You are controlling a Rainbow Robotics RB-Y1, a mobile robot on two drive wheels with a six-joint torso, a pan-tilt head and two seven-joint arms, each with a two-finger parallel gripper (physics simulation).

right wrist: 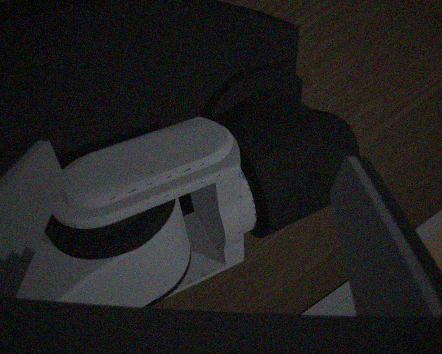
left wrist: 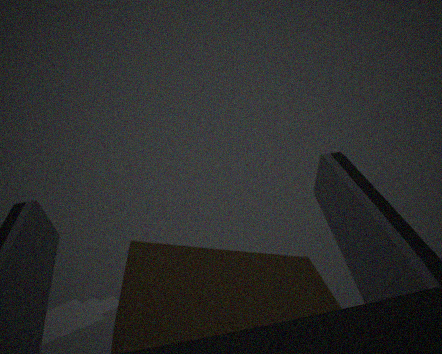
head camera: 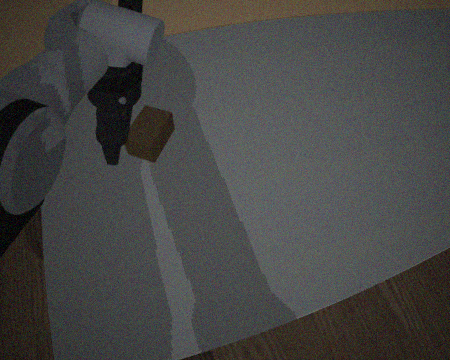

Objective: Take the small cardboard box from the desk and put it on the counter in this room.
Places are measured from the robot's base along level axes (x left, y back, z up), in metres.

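Pixels of known places: left gripper, fingertip midpoint: (left wrist: 185, 195) (head camera: 116, 140); right gripper, fingertip midpoint: (right wrist: 197, 168).
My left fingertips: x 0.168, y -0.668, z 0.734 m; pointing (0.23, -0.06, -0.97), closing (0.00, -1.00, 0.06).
Behind a point stands the place of what it marks.
The small cardboard box (head camera: 150, 134) {z 0.771, x 0.091, y -0.648 m} (left wrist: 215, 290) {z 0.747, x 0.131, y -0.673 m} is brown and sits on the grey desk (head camera: 325, 150) {z 0.721, x -0.250, y -0.642 m} (left wrist: 220, 90) {z 0.721, x 0.201, y -0.687 m}, at the upper left in the head view. My left gripper (head camera: 114, 161) (left wrist: 185, 195) {z 0.734, x 0.168, y -0.668 m} is open. In the head view it is close beside the box, on the box's left side. In the left wrist view the box shows low between the two spread fingers, apart from both, its lower part hidden by the dark gripper body. My right gripper (right wrist: 197, 168) {z 0.465, x -0.221, y 0.275 m} is open and holds nothing; it is away from the box. The counter cannot be made out.
Wooden floor (head camera: 380, 320) {z 0.001, x -0.665, y -0.353 m} (right wrist: 380, 90) {z 0.001, x 0.163, y 1.021 m} lies past the desk's lower edge. A tan surface (head camera: 300, 5) {z 0.741, x -0.307, y -1.201 m} lies beyond the desk's far edge. White and black robot parts (right wrist: 150, 165) {z 0.300, x -0.099, y 0.278 m} fill much of the right wrist view. The arm's shadow falls across the desk.
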